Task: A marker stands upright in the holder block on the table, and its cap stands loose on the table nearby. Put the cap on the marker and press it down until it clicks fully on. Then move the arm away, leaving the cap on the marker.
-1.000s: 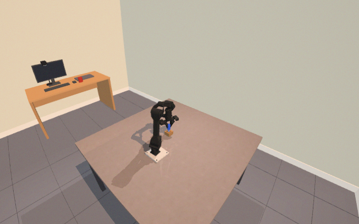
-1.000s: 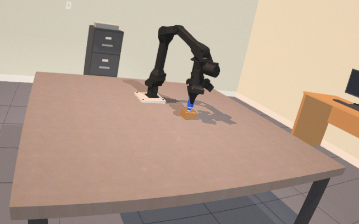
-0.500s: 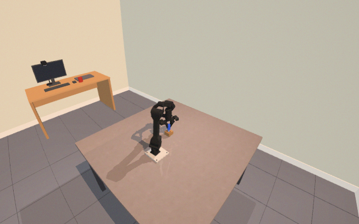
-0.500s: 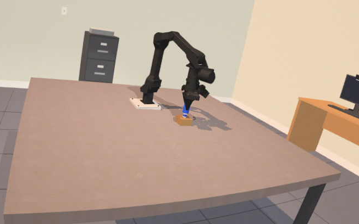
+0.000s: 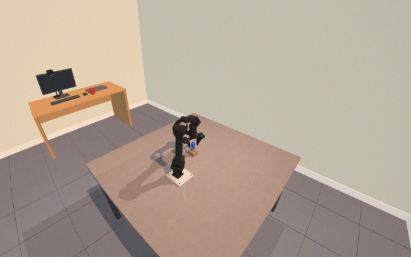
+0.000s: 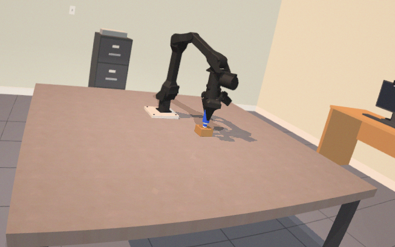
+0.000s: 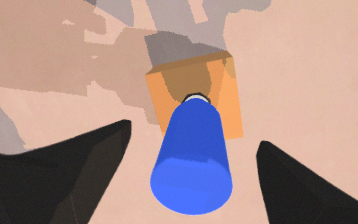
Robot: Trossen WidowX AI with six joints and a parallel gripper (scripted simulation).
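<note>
Now: the blue cap 1 cm above my gripper tip. Round my gripper tip: holder block (6 cm below).
</note>
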